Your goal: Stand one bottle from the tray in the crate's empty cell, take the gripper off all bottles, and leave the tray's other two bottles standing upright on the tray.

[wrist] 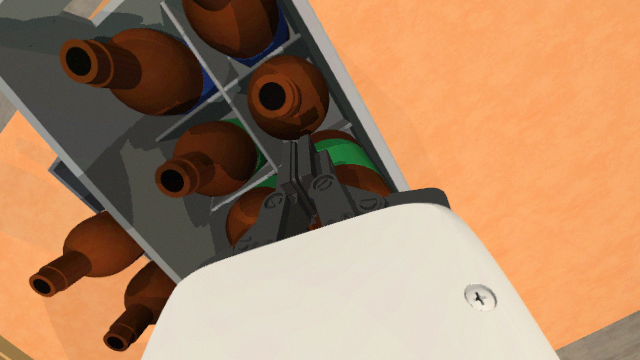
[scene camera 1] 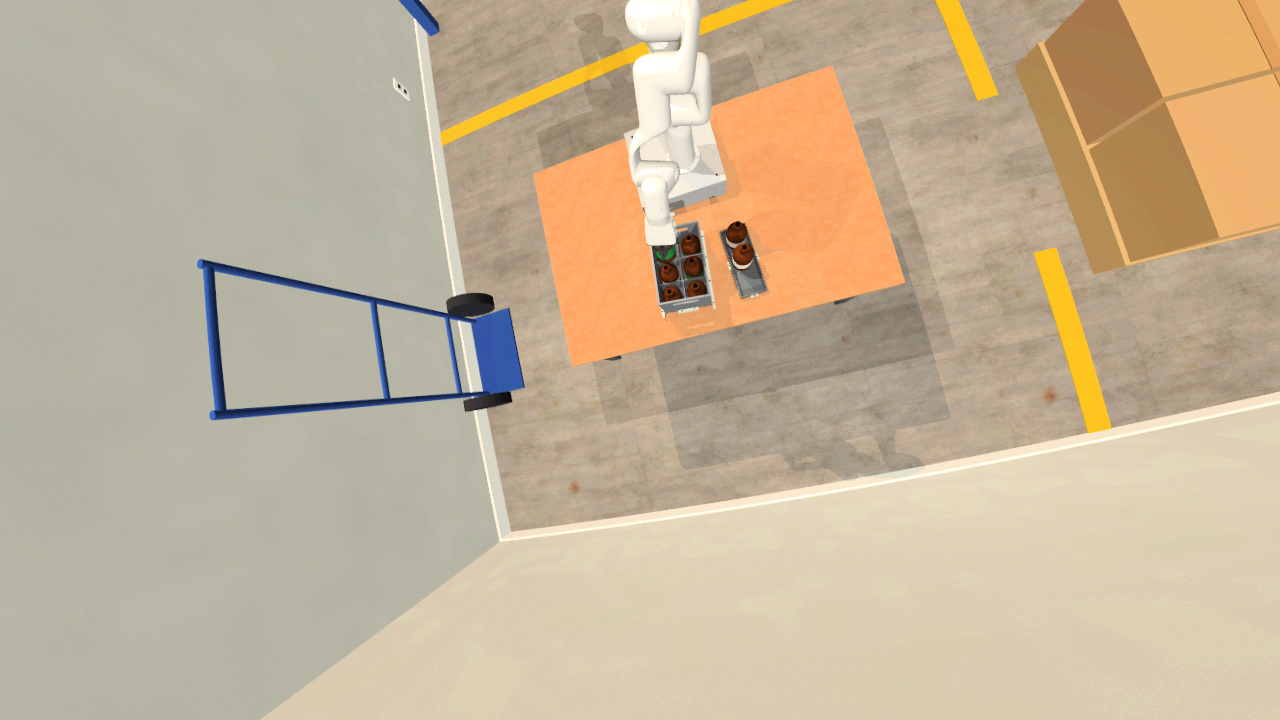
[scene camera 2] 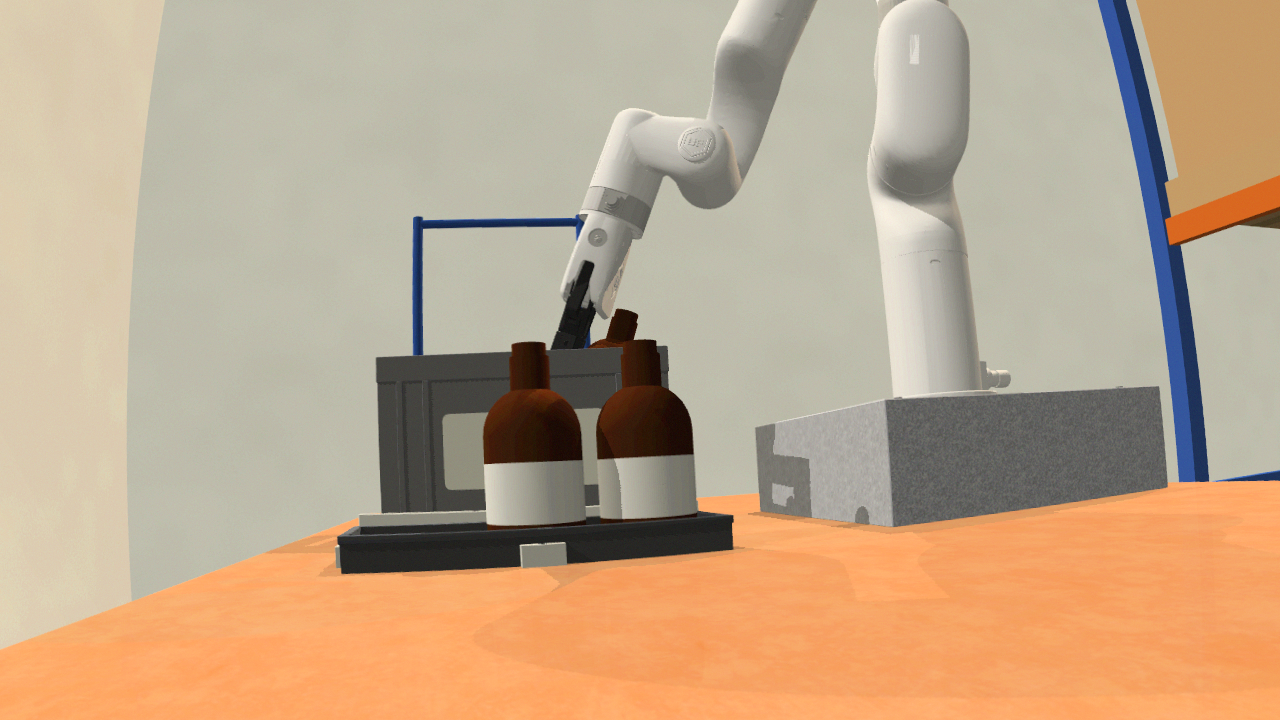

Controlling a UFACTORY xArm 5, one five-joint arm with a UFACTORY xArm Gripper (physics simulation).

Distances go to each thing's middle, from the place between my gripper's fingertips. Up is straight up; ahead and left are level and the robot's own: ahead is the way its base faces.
My gripper is now 50 mm past the green-labelled brown bottle (scene camera 2: 623, 325), 20 mm above it and 10 mm to the right of it.
